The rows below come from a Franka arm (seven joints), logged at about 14 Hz.
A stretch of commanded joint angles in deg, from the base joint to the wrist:
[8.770 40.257 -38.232 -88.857 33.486 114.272 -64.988]
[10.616 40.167 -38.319 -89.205 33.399 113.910 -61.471]
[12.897 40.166 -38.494 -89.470 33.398 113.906 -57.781]
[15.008 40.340 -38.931 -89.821 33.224 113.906 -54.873]
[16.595 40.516 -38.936 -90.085 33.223 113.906 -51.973]
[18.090 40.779 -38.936 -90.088 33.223 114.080 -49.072]
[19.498 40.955 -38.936 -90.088 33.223 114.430 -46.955]
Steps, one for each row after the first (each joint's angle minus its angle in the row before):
[1.846 -0.090 -0.087 -0.348 -0.087 -0.362 3.517]
[2.281 -0.001 -0.175 -0.265 -0.001 -0.004 3.690]
[2.111 0.174 -0.437 -0.351 -0.174 0.000 2.908]
[1.587 0.176 -0.005 -0.264 -0.001 0.000 2.900]
[1.495 0.263 0.000 -0.003 0.000 0.174 2.901]
[1.408 0.176 0.000 0.000 0.000 0.350 2.117]

